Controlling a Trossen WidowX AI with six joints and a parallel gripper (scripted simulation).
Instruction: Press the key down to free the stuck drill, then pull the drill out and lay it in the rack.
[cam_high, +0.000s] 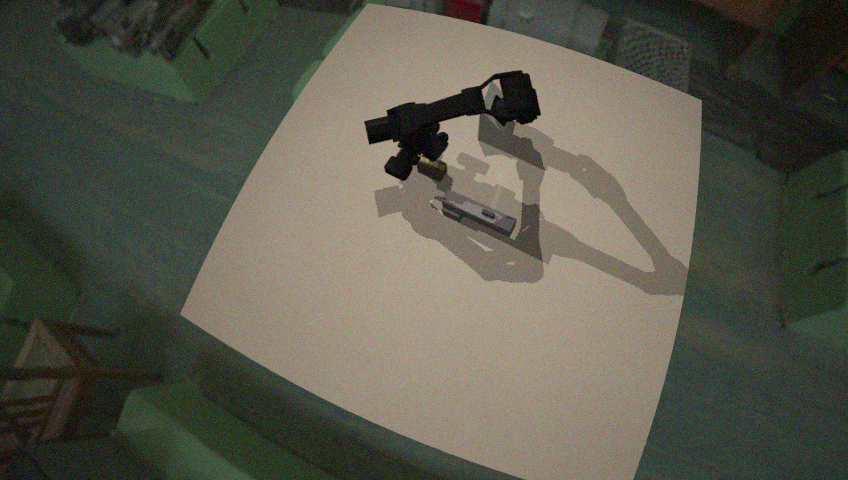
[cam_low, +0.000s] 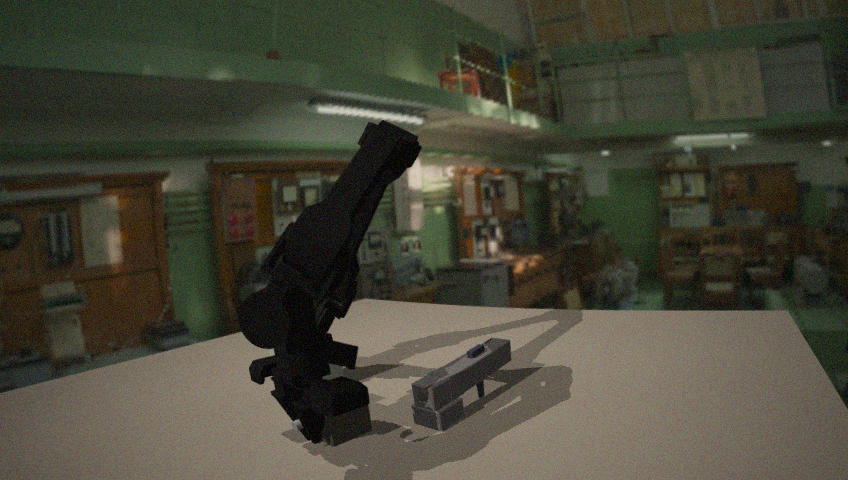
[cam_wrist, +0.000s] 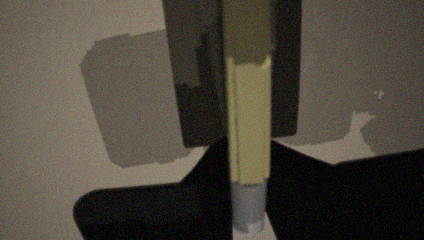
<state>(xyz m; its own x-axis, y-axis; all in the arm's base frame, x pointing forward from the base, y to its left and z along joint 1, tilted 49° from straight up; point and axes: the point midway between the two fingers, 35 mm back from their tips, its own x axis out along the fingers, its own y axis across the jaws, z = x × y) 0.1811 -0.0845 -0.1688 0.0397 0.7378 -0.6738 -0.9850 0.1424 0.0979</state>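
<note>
Now: gripper tip 1 cm short of the drill, 4 cm to the right of it and 4 cm below it. Round my gripper tip: dark rack (1 cm ahead, 5 cm to the left, 1 cm above); then blue key (11 cm ahead, 23 cm to the left, 5 cm above); then grey holder block (11 cm ahead, 20 cm to the left, 4 cm above).
</note>
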